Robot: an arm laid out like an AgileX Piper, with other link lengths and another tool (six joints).
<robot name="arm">
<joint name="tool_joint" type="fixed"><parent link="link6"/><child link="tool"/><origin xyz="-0.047 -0.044 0.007" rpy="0.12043 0 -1.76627"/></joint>
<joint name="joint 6" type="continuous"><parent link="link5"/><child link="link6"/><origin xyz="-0.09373 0 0" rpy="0 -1.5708 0"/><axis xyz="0 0 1"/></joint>
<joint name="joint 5" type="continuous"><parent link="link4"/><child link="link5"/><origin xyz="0 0 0" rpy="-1.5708 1.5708 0"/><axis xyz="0 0 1"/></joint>
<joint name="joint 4" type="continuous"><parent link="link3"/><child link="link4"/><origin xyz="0.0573 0.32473 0" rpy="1.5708 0 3.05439"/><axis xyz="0 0 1"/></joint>
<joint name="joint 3" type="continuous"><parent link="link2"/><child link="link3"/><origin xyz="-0.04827 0.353 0" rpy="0 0 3.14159"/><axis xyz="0 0 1"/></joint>
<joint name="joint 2" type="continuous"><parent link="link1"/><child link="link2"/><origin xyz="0 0 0" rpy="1.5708 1.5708 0"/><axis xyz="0 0 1"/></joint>
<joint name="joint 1" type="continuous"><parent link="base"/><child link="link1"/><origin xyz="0 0 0.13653" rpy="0 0 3.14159"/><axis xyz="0 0 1"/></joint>
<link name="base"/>
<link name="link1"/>
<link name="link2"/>
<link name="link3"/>
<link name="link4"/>
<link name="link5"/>
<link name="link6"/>
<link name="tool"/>
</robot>
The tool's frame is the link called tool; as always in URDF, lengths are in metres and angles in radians. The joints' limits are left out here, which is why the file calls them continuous.
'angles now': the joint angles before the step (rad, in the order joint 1, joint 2, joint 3, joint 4, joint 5, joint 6). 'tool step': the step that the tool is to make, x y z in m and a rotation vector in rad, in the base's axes. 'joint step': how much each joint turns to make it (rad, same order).
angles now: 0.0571, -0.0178, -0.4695, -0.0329, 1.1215, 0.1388
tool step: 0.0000, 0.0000, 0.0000, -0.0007, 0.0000, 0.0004
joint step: -0.0004, -0.0001, 0.0001, 0.0004, 0.0000, -0.0012
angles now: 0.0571, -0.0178, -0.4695, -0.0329, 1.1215, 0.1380
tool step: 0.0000, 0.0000, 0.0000, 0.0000, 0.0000, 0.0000
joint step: 0.0000, 0.0000, 0.0000, 0.0000, 0.0000, 0.0000
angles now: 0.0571, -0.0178, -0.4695, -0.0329, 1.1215, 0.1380
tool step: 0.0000, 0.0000, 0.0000, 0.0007, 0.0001, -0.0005
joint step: 0.0004, 0.0002, -0.0001, -0.0004, 0.0000, 0.0013
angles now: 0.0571, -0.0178, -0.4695, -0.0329, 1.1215, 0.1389
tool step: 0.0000, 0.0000, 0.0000, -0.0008, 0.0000, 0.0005
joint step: -0.0005, -0.0001, 0.0001, 0.0005, 0.0001, -0.0014
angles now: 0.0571, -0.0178, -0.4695, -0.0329, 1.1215, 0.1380
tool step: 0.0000, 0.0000, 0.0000, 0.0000, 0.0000, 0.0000
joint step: 0.0000, 0.0000, 0.0000, 0.0000, 0.0000, 0.0000
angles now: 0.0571, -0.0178, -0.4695, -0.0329, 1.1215, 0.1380
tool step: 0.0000, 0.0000, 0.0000, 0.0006, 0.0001, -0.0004
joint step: 0.0004, 0.0002, -0.0001, -0.0004, 0.0000, 0.0011
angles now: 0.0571, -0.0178, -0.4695, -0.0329, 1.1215, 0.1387
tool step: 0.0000, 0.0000, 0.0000, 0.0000, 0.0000, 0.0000
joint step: 0.0000, 0.0000, 0.0000, 0.0000, 0.0000, 0.0000
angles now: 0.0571, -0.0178, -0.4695, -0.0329, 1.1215, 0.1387
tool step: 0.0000, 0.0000, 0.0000, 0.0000, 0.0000, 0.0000
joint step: 0.0000, 0.0000, 0.0000, 0.0000, 0.0000, 0.0000
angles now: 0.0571, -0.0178, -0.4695, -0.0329, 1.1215, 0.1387
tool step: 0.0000, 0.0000, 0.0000, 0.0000, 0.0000, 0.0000
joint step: 0.0000, 0.0000, 0.0000, 0.0000, 0.0000, 0.0000
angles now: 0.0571, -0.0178, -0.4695, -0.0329, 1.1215, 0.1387
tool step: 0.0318, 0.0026, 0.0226, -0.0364, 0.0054, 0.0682
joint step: -0.0005, 0.1434, -0.0374, 0.0447, -0.0993, -0.0871
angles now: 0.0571, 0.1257, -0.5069, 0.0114, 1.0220, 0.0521
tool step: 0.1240, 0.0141, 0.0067, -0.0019, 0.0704, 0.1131
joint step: -0.0007, 0.4716, -0.0335, 0.1600, -0.3569, -0.1911
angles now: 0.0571, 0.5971, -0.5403, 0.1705, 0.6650, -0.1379
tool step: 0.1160, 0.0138, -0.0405, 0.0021, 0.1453, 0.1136
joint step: -0.0002, 0.4716, -0.0842, 0.2823, -0.1981, -0.3416
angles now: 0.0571, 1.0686, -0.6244, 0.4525, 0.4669, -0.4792
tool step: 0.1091, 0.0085, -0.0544, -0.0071, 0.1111, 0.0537
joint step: 0.0001, 0.4282, -0.1898, 0.2129, -0.0833, -0.2610
